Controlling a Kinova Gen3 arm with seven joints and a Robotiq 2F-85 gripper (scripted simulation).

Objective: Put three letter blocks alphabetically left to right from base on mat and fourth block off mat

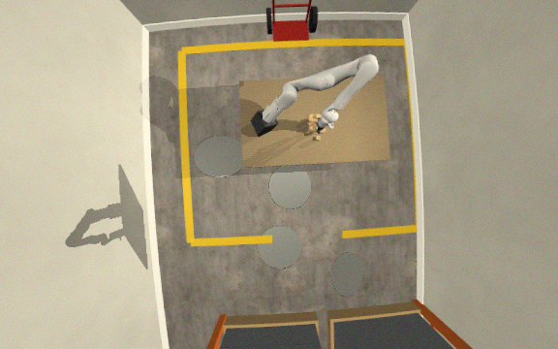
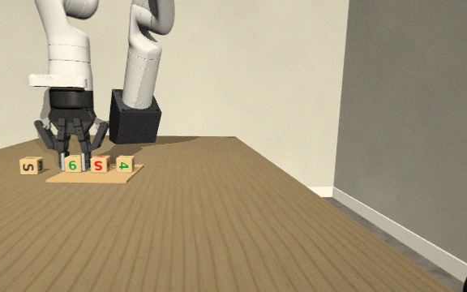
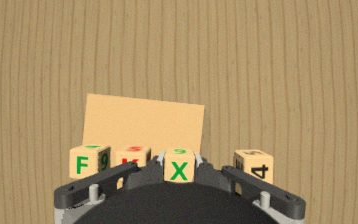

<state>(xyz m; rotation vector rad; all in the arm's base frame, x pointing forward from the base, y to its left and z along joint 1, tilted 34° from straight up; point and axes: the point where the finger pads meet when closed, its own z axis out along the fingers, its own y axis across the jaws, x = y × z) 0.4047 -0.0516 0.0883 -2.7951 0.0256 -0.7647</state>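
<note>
The tan mat is 5 cm to the left of my hand and 2 cm below it.
</note>
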